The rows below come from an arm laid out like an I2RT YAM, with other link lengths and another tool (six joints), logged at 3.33 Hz.
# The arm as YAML. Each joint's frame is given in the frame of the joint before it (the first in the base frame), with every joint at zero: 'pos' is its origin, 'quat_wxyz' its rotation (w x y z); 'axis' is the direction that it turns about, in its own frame. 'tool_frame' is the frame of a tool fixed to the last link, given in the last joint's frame.
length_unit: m
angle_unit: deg
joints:
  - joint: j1
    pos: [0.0, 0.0, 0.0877]
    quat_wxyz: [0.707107, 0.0, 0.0, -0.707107]
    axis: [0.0, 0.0, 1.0]
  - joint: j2
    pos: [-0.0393, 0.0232, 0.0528]
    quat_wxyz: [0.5, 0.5, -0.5, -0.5]
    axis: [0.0, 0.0, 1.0]
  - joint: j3
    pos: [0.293, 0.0, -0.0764]
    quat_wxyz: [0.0, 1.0, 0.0, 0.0]
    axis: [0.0, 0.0, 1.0]
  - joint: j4
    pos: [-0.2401, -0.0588, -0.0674]
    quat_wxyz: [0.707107, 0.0, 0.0, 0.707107]
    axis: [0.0, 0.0, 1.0]
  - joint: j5
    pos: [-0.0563, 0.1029, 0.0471]
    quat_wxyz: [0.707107, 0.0, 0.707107, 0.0]
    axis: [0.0, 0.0, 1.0]
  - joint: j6
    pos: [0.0, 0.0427, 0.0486]
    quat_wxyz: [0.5, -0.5, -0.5, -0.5]
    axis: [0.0, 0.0, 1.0]
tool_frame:
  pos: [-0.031, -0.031, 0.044]
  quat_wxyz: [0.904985, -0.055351, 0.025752, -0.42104]
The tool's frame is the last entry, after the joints.
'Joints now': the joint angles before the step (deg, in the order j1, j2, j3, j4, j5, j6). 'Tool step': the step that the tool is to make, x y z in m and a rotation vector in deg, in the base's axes. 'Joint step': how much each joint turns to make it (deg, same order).
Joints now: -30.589 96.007 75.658 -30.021 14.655 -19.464
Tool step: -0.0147 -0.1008 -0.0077 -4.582 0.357 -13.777
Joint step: -9.900 11.355 10.149 3.457 5.509 0.395
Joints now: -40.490 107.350 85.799 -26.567 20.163 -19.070
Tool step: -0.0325 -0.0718 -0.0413 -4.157 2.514 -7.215
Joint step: -7.917 8.258 -0.007 10.867 2.970 -4.025
